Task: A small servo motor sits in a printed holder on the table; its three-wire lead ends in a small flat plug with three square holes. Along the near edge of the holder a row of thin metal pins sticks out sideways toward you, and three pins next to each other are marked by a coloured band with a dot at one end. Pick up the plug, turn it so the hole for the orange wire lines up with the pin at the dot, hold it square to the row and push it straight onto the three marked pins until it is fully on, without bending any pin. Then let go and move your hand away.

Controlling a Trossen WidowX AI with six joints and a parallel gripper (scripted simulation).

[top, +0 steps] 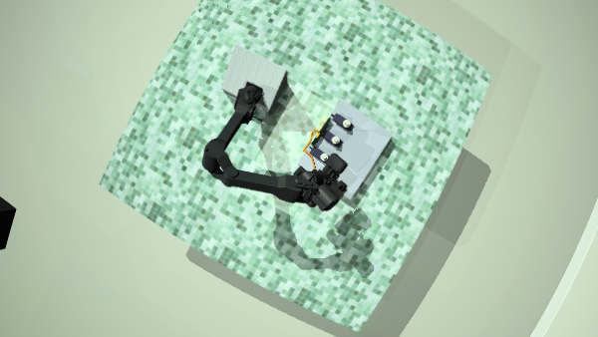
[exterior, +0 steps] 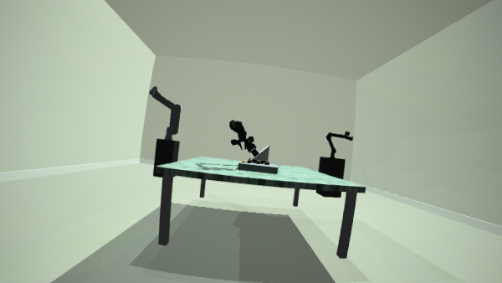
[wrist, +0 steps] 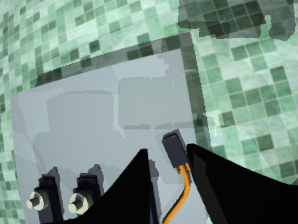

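The yellow band is 130 mm to the left of my gripper tip, 110 mm behind it and 80 mm below it. The rest, counted from my gripper tip: grey printed holder 130 mm to the left, 120 mm below, 50 mm ahead.
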